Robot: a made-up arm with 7 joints. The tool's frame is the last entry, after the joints. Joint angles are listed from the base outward. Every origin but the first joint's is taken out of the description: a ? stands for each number. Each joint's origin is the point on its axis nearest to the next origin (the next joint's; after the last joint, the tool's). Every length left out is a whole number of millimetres.
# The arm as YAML. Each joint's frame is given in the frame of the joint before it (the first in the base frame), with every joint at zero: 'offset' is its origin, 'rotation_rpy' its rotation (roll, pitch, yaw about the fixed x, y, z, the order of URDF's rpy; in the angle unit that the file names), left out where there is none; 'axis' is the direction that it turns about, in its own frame. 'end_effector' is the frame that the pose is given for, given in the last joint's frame.
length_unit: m
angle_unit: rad
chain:
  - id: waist
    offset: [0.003, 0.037, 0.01]
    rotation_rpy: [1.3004, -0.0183, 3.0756]
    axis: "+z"
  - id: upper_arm
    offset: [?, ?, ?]
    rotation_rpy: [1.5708, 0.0, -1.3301]
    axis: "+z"
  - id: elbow
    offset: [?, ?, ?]
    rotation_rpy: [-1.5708, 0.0, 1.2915]
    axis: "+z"
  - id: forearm
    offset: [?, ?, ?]
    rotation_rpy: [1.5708, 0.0, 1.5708]
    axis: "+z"
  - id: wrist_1
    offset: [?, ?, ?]
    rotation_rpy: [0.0, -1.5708, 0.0]
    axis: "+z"
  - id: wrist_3
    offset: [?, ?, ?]
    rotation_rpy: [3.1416, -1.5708, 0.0]
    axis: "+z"
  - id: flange
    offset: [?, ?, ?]
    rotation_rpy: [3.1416, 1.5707, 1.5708]
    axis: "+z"
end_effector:
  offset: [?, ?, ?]
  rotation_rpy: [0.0, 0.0, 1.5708]
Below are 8 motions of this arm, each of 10 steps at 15 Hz.
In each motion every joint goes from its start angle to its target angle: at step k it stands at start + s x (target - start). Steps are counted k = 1, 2, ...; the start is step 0. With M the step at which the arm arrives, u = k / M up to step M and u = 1 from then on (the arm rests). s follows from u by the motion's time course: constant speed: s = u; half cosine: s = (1 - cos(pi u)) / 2; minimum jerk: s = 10 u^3 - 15 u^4 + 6 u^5.
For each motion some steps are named. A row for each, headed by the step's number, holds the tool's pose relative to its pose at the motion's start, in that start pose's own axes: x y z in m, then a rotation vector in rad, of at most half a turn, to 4 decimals.
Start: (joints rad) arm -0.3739 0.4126 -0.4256 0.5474 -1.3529 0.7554 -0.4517
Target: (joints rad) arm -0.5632 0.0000 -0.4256 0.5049 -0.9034 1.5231 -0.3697
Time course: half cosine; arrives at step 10
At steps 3, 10:
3: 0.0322 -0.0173 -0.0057 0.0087 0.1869 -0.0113
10: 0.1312 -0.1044 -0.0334 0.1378 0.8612 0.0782

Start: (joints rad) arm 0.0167 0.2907 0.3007 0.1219 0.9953 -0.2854 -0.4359
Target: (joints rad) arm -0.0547 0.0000 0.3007 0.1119 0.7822 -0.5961 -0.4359
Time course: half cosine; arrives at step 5
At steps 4, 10:
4: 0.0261 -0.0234 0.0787 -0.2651 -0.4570 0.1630
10: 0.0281 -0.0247 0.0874 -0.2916 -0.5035 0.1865

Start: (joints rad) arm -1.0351 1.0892 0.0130 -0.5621 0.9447 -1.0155 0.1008
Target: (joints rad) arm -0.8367 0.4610 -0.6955 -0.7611 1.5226 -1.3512 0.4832
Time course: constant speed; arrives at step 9
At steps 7, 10:
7: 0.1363 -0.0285 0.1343 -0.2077 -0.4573 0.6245
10: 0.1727 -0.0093 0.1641 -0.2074 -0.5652 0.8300

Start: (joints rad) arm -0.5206 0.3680 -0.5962 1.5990 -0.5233 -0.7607 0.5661
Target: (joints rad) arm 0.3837 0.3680 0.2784 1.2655 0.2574 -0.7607 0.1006
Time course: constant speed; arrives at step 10
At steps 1, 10:
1: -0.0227 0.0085 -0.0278 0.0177 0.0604 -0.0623
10: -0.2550 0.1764 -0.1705 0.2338 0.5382 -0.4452

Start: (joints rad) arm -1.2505 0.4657 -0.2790 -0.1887 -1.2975 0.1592 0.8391
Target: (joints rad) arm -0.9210 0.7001 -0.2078 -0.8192 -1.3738 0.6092 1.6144
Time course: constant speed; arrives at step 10
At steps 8, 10:
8: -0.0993 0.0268 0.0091 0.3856 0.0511 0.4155
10: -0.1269 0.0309 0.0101 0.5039 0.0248 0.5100

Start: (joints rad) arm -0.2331 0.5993 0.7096 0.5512 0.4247 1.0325 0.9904
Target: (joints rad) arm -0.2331 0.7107 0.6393 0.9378 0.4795 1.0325 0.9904
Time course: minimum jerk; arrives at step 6
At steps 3, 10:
3: 0.0145 -0.0149 -0.0129 0.1744 -0.0071 0.0358
10: 0.0307 -0.0250 -0.0295 0.3498 -0.0079 0.0753

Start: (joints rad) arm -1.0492 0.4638 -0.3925 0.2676 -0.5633 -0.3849 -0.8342
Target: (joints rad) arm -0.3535 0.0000 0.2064 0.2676 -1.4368 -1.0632 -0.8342
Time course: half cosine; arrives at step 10
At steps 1, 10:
1: -0.0028 -0.0037 -0.0026 -0.0142 -0.0317 0.0265
10: -0.1494 -0.2326 -0.0576 0.0147 -0.7449 1.6529

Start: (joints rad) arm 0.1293 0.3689 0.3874 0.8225 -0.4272 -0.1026 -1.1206
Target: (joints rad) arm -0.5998 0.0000 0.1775 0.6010 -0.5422 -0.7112 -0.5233
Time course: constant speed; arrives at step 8
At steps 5, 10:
5: 0.2028 -0.0908 0.1193 0.2970 -0.6976 -0.0968
10: 0.2724 -0.1923 0.2053 0.2711 -1.1771 -0.1808

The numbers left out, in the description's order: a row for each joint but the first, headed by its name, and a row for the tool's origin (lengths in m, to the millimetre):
upper_arm: 0.003 -0.014 0.0
elbow: 0.26 -0.065 0.0
forearm: 0.002 -0.024 0.0
wrist_1: -0.165 -0.011 0.0
wrist_3: 0.0 0.0 0.0
flange: 0.033 0.0 0.0
tool: 0.0 0.0 0.0

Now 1 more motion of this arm.
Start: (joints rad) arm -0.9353 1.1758 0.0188 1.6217 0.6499 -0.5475 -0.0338
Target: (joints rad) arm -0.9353 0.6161 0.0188 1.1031 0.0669 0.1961 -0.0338
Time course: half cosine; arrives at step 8
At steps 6, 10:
6: 0.0480 -0.1196 0.1742 -0.6016 0.0095 -0.1369
10: 0.0438 -0.1388 0.2074 -0.7103 0.0145 -0.2240

